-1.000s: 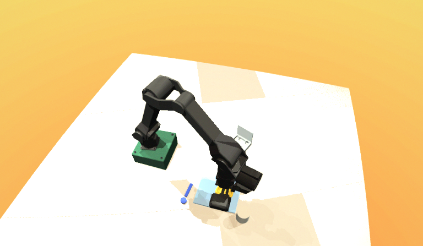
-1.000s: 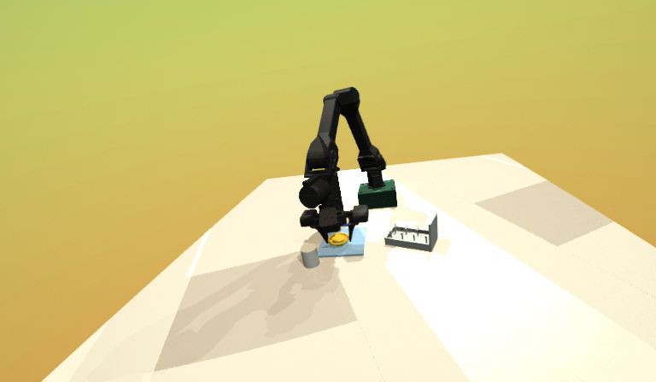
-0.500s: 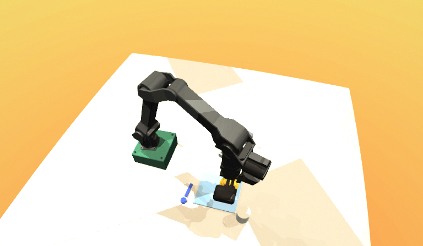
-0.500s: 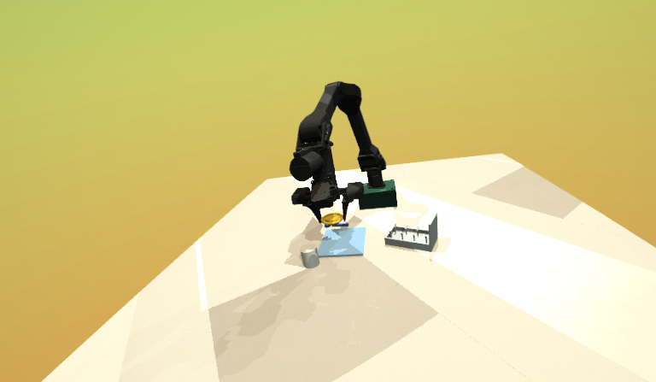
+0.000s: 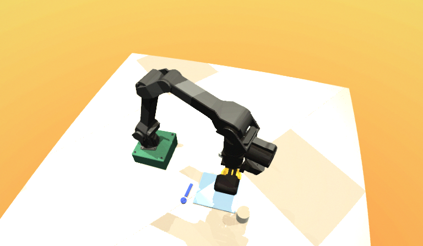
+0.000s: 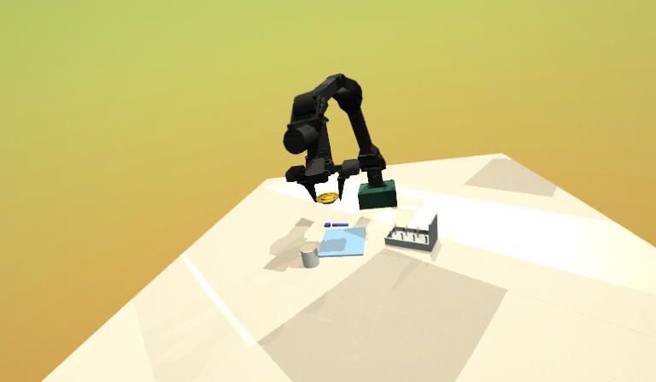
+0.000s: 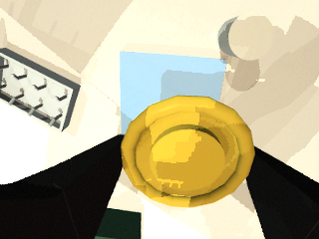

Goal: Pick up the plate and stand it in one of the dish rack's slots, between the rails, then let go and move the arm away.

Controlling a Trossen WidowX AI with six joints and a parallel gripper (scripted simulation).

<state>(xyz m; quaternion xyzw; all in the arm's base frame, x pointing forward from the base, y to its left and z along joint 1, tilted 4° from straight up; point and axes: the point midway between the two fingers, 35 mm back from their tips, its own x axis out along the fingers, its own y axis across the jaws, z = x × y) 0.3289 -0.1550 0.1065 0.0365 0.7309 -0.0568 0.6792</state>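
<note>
My gripper tip is 21 cm to the right of the grey dish rack, 13 cm above it and 1 cm short of it. The rest, counted from my gripper tip: yellow plate (1 cm above); then cup (13 cm below, 7 cm to the right, 5 cm ahead); then light blue mat (15 cm below, 4 cm behind, 2 cm to the left).
</note>
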